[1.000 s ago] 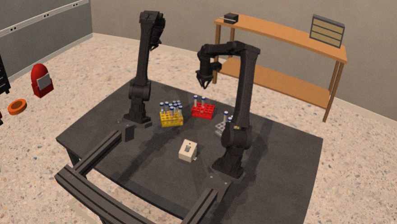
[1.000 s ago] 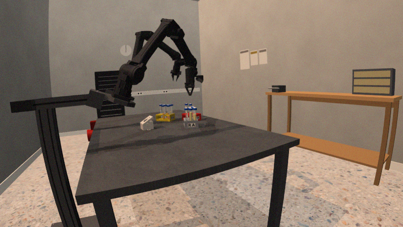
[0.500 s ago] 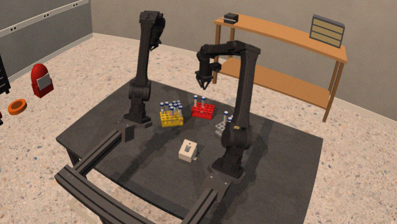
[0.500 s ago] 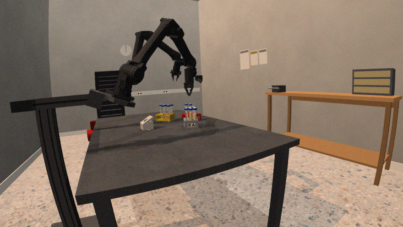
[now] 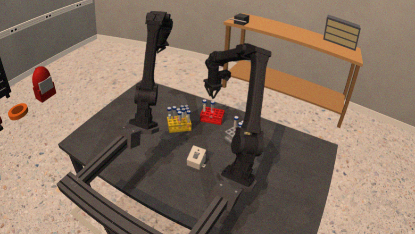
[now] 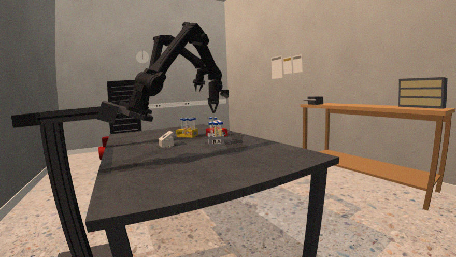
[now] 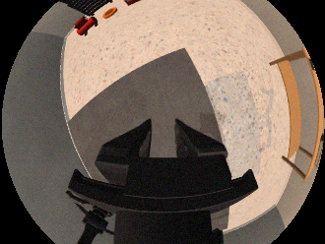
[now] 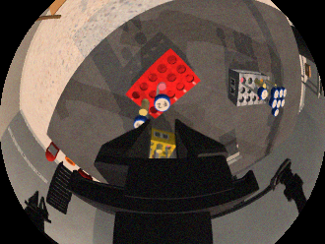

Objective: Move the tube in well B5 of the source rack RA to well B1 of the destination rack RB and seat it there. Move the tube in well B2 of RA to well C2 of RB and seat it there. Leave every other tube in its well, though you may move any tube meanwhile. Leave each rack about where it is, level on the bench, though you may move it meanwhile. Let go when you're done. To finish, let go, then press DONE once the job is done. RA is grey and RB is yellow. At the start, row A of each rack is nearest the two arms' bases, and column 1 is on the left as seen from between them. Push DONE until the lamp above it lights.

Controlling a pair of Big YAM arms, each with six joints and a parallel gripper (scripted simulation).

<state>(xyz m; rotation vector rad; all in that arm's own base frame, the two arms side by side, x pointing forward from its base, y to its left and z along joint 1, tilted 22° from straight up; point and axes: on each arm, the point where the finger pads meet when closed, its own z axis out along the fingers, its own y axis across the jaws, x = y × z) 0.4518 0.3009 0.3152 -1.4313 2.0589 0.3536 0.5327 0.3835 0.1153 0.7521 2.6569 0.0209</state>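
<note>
My right gripper is now 14 cm above the red rack and 1 cm short of it.
</note>
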